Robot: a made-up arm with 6 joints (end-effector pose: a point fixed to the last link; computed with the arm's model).
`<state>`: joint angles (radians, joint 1 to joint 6).
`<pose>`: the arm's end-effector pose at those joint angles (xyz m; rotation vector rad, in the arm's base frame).
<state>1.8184 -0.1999 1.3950 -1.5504 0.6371 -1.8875</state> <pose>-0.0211 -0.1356 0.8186 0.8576 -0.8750 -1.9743</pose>
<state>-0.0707 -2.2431 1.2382 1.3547 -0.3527 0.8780</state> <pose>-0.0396 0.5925 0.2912 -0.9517 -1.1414 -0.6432</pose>
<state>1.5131 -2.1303 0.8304 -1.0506 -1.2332 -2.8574</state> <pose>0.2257 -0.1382 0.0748 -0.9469 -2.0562 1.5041</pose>
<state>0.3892 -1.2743 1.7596 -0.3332 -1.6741 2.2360</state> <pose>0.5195 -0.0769 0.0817 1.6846 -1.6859 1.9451</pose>
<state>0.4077 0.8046 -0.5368 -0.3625 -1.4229 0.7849</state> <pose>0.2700 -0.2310 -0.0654 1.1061 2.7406 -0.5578</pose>
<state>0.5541 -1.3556 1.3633 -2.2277 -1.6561 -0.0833</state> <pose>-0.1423 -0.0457 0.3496 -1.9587 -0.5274 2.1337</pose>
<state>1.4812 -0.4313 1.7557 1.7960 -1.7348 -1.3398</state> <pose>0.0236 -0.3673 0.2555 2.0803 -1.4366 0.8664</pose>
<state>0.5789 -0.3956 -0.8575 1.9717 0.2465 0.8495</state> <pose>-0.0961 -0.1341 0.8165 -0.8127 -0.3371 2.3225</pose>
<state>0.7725 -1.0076 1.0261 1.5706 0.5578 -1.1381</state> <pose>0.5243 0.3714 0.5681 1.1347 2.1194 1.6067</pose>
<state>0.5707 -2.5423 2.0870 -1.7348 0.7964 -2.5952</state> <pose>-0.0242 0.3308 -0.0357 -1.1569 -0.8658 0.4025</pose>
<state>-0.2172 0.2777 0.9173 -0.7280 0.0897 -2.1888</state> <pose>0.4842 0.2770 0.6616 -0.0091 -0.8616 -1.2632</pose>
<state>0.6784 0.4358 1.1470 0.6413 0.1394 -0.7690</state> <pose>0.6019 -0.1829 0.6326 -0.7421 0.1866 -1.8566</pose>
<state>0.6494 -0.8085 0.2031 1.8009 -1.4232 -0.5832</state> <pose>0.0611 -0.3914 0.4457 0.5220 -1.6081 2.0399</pose>
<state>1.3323 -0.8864 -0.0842 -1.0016 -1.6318 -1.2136</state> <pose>0.4785 -0.0535 0.2580 -2.2227 -0.1217 -1.2773</pose>
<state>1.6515 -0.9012 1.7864 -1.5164 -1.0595 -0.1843</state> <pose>0.1523 0.4220 0.3914 -1.3069 0.5008 0.6406</pose>
